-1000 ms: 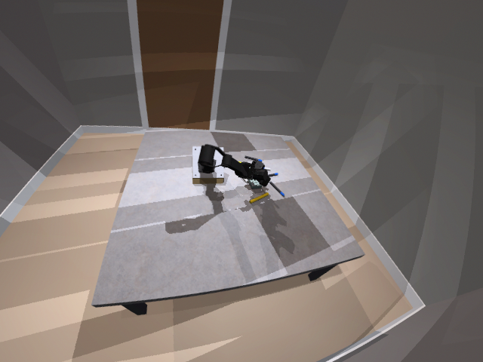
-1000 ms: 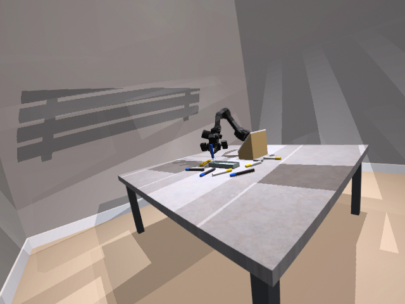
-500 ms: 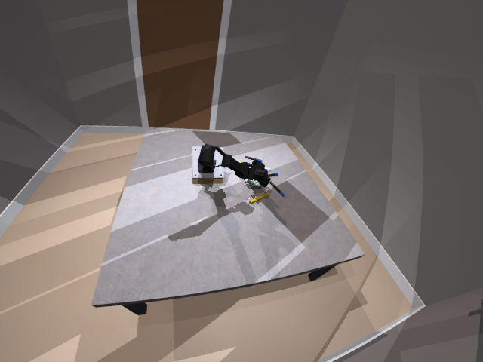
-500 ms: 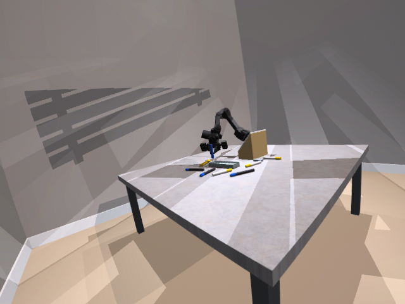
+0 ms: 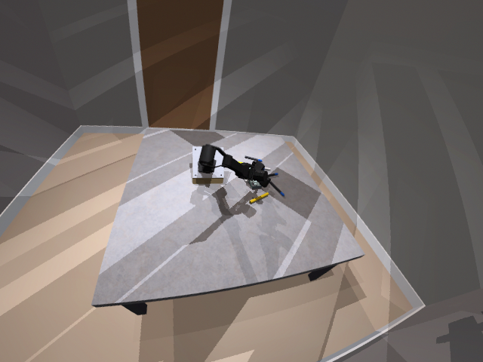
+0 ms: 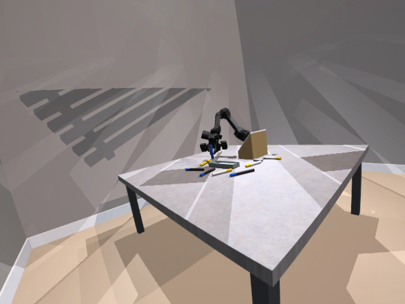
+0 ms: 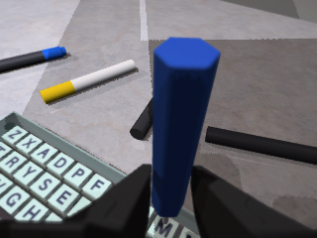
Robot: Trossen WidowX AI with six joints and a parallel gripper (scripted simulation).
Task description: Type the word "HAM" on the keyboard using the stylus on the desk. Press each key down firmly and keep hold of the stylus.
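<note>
Right now the M key is 70 mm below my gripper tip. From my gripper tip the other things lie so: blue stylus: 20 mm below.
</note>
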